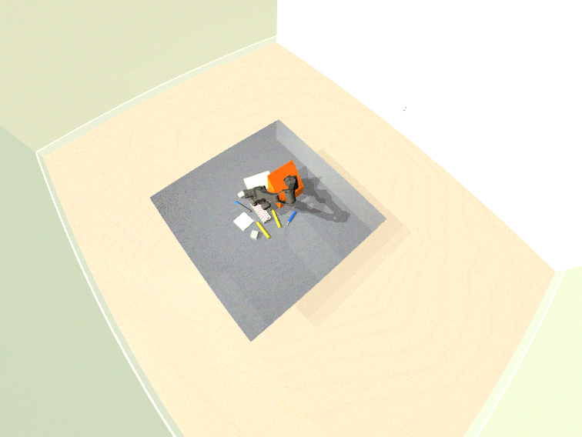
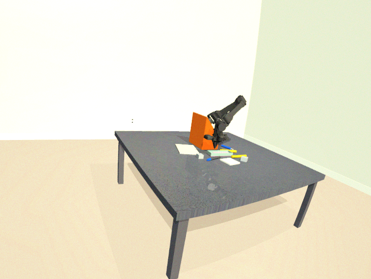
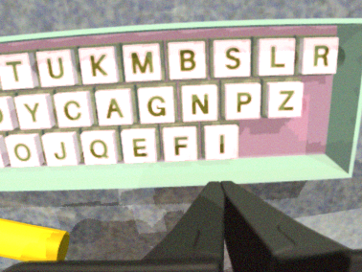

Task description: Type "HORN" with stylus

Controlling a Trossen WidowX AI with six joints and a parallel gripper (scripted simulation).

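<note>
The stylus lies 23 cm to the left of my gripper tip, 9 cm behind it and 3 cm below it. Also, from my gripper tip: white pad: 17 cm ahead, 4 cm below, 2 cm to the left; then grey block: 16 cm to the right, 6 cm ahead, 3 cm below; then blue-tipped pen: 11 cm ahead, 10 cm to the right, 3 cm below.
</note>
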